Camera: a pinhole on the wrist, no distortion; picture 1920 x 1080 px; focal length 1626.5 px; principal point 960.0 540.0 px. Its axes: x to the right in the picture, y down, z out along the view. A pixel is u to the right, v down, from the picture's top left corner.
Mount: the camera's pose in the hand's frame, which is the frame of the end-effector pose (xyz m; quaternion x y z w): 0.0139 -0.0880 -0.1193 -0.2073 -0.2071 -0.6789 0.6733
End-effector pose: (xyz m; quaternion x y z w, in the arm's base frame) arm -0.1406 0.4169 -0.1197 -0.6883 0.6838 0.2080 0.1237
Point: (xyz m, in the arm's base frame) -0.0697 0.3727 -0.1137
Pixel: 1582 960
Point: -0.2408 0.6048 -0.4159
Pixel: 1457 390
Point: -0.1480 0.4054 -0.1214
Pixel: 810 505
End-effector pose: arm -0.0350 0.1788 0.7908 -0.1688 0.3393 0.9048 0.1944
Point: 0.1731 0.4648 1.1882
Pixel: outside the picture
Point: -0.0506 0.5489 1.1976
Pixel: 1856 290
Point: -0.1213 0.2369 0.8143
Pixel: 1133 1026
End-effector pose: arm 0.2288 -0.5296 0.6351 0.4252 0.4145 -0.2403 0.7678
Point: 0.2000 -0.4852 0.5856
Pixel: 454 755
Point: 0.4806 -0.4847 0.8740
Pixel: 272 237
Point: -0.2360 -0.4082 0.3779
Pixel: behind the camera
